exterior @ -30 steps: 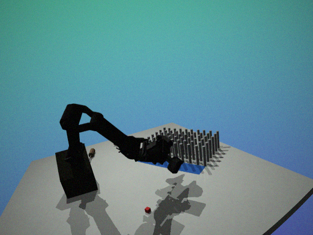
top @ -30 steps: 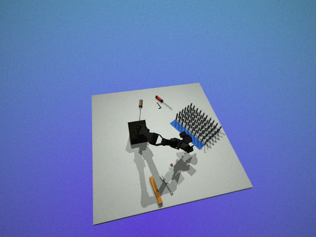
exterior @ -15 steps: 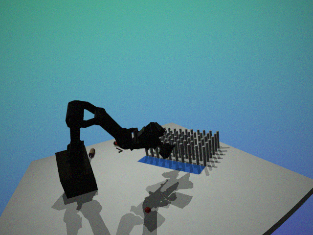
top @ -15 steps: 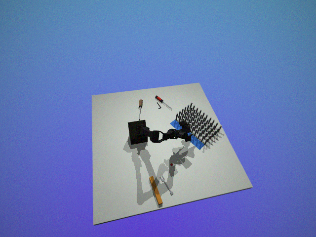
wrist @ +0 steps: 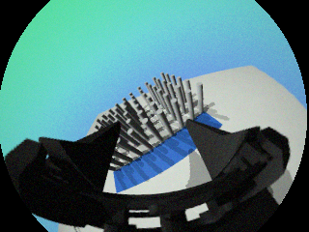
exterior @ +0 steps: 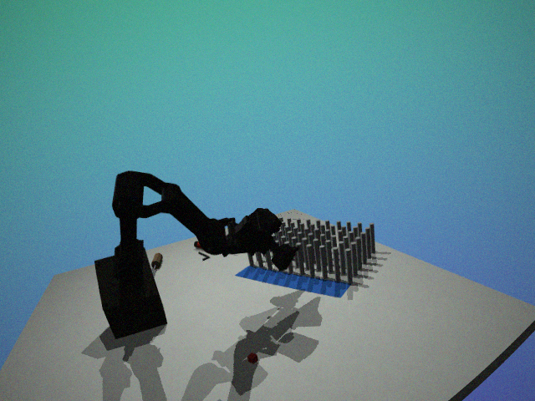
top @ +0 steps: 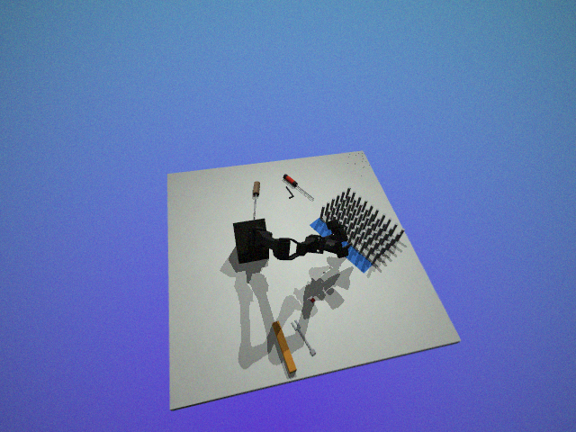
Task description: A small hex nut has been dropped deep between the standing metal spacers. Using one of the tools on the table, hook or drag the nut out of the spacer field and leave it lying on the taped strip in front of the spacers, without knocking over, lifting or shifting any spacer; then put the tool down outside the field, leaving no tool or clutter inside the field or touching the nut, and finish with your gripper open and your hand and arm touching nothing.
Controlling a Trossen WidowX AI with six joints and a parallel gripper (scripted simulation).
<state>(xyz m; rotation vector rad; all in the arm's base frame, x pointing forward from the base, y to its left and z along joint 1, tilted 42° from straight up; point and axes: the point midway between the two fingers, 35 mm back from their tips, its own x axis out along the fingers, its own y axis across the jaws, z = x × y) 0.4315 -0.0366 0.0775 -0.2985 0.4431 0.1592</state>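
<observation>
The grey rod tool lies 430 mm behind my gripper tip, 380 mm to the left of it and 140 mm below it. Round my gripper tip: grey wrench 300 mm behind, 420 mm to the right, 150 mm below; blue taped strip 40 mm to the left, 160 mm below; small red cube 220 mm behind, 250 mm to the right, 150 mm below.
</observation>
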